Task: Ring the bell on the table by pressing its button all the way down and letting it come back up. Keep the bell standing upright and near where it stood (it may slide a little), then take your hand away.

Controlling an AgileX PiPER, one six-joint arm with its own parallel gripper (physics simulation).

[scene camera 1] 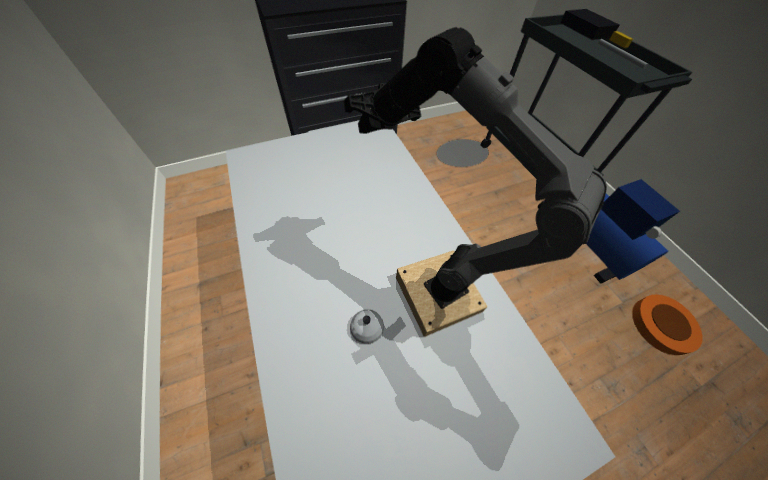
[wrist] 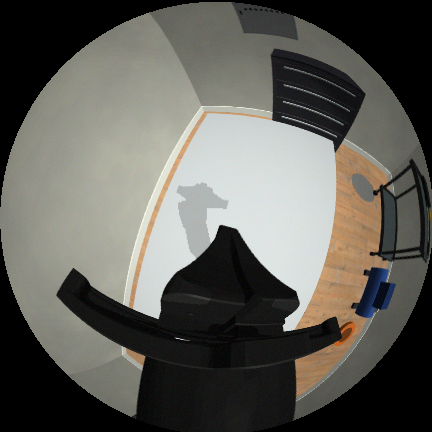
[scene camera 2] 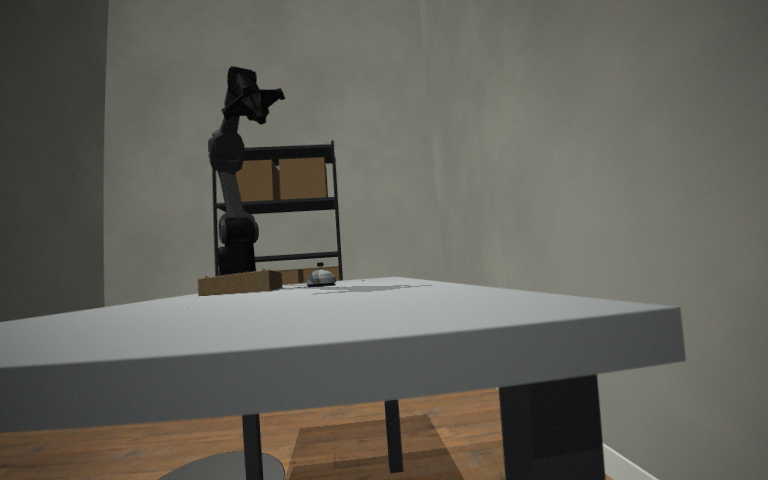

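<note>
A silver bell (scene camera 1: 361, 330) (scene camera 2: 321, 277) stands upright on the white table (scene camera 1: 322, 186) (scene camera 2: 362, 328), beside the wooden base board of my arm. Its small dark button (scene camera 1: 366, 319) (scene camera 2: 320, 264) stands up above the dome. My gripper (scene camera 1: 365, 126) (scene camera 2: 261, 119) (wrist: 224, 237) is shut, with its fingers together and nothing between them. It hangs high above the table, well away from the bell, towards the drawer cabinet in the first scene view. The bell does not show in the wrist view.
The wooden board (scene camera 1: 419, 308) (scene camera 2: 240, 284) carries the arm's base close to the bell. A dark drawer cabinet (scene camera 1: 339, 50) (wrist: 315, 97) stands beyond the table's far end. A cart (scene camera 1: 623, 87), a blue object (scene camera 1: 628, 243) and an orange ring (scene camera 1: 645, 328) are off the table's right side.
</note>
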